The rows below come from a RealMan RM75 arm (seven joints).
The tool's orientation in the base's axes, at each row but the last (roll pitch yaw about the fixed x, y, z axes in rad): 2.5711, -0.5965, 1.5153; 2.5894, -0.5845, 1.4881; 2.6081, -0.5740, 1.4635; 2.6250, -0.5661, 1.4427; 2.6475, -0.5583, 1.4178; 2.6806, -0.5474, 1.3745; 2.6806, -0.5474, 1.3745; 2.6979, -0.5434, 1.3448; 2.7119, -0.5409, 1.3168; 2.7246, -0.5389, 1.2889; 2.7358, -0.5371, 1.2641
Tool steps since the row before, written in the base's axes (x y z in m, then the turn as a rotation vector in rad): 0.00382, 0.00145, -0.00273, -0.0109, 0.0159, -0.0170; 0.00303, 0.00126, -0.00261, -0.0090, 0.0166, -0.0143; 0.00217, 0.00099, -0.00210, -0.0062, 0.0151, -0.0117; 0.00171, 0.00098, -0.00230, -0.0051, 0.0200, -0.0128; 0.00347, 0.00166, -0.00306, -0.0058, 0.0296, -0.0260; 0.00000, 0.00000, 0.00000, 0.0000, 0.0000, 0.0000; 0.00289, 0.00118, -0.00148, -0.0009, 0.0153, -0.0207; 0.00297, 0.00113, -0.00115, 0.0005, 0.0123, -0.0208; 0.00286, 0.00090, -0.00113, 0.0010, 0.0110, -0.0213; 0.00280, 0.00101, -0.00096, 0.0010, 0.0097, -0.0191; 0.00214, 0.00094, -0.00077, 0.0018, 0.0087, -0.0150
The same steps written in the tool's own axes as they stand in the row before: -0.00016, 0.00142, 0.00470, 0.0031, -0.0221, 0.0127; -0.00018, 0.00090, 0.00409, 0.0053, -0.0196, 0.0122; -0.00012, 0.00053, 0.00313, 0.0057, -0.0157, 0.0112; -0.00023, 0.00009, 0.00302, 0.0093, -0.0170, 0.0146; 0.00022, 0.00102, 0.00480, 0.0103, -0.0266, 0.0278; 0.00000, 0.00000, 0.00000, 0.0000, 0.0000, 0.0000; 0.00070, 0.00137, 0.00309, 0.0019, -0.0148, 0.0210; 0.00092, 0.00157, 0.00285, -0.0004, -0.0124, 0.0208; 0.00078, 0.00157, 0.00268, -0.0016, -0.0116, 0.0210; 0.00101, 0.00150, 0.00255, -0.0016, -0.0102, 0.0188; 0.00093, 0.00104, 0.00203, -0.0001, -0.0077, 0.0156
